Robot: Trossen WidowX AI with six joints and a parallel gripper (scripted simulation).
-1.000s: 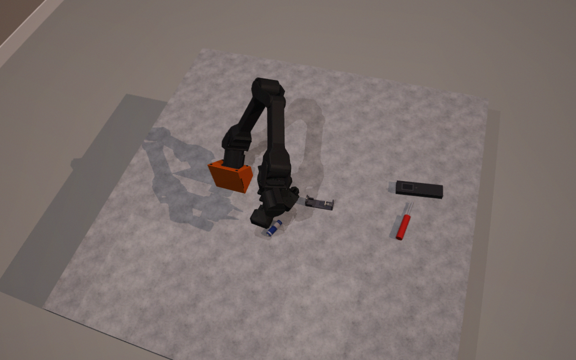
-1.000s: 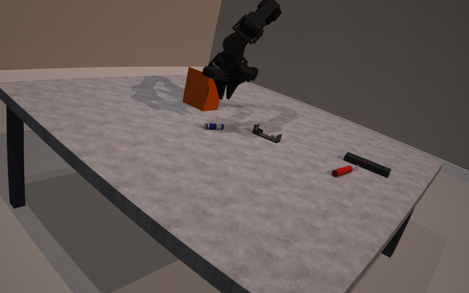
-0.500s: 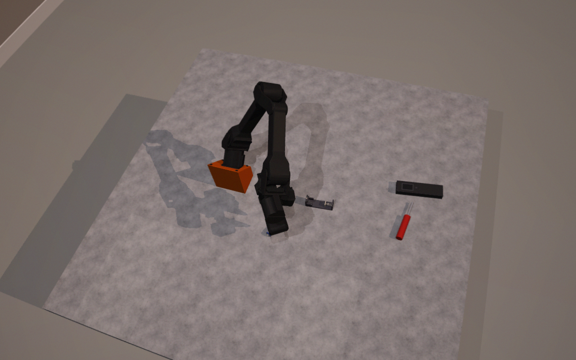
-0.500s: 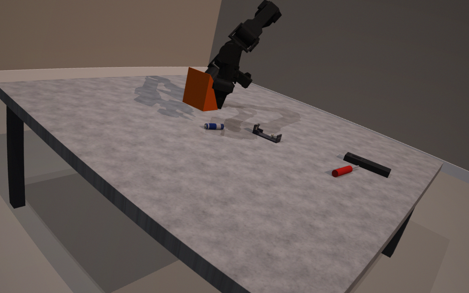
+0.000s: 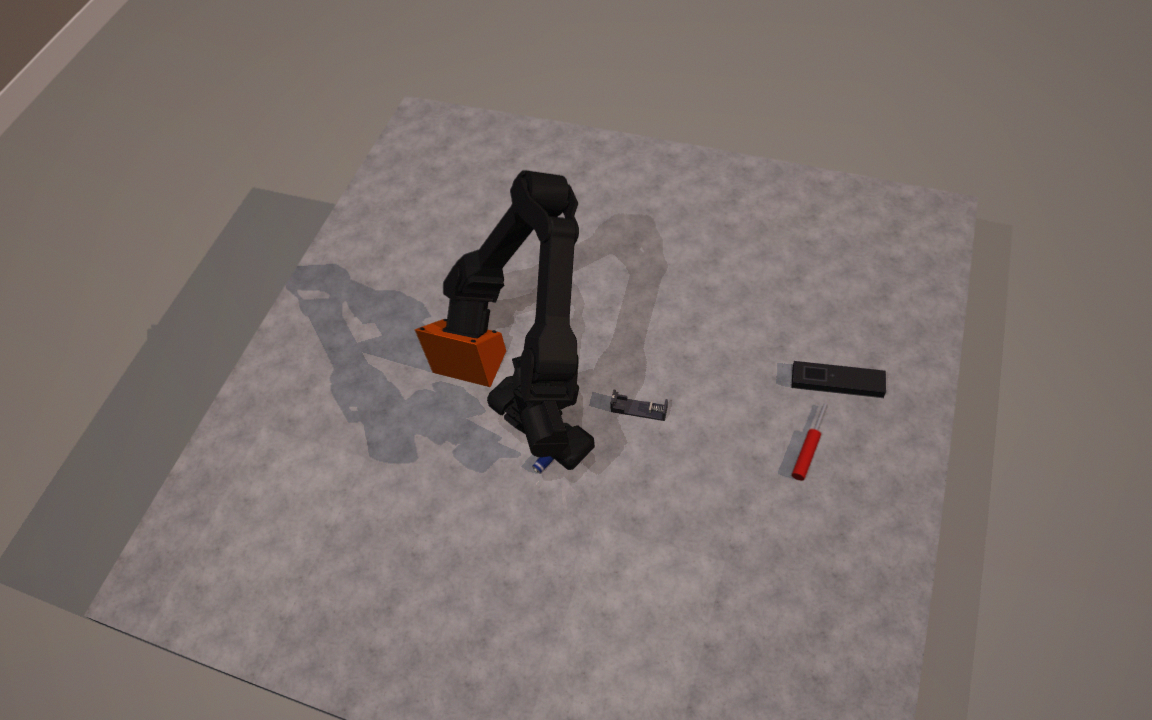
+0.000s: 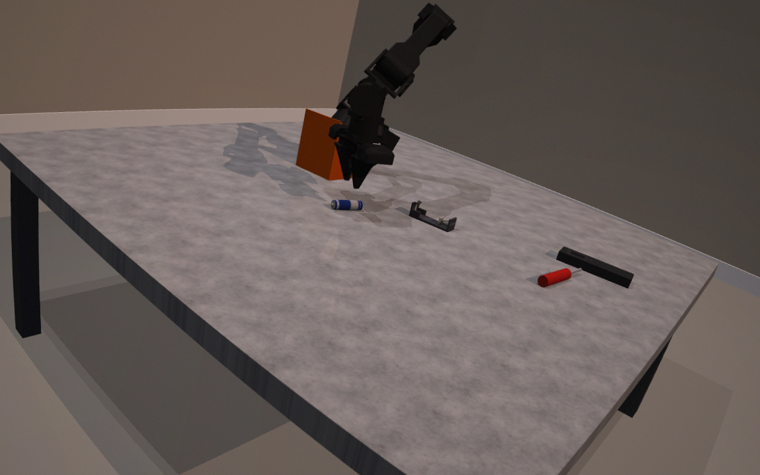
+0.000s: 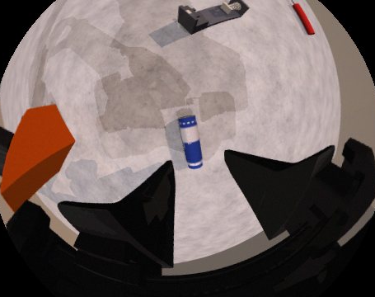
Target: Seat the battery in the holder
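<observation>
The white battery lies 40 mm below my gripper tip. Also, from my gripper tip: red-handled screwdriver 440 mm ahead, 130 mm to the left, 40 mm below; black remote 470 mm ahead, 250 mm to the left, 40 mm below.
</observation>
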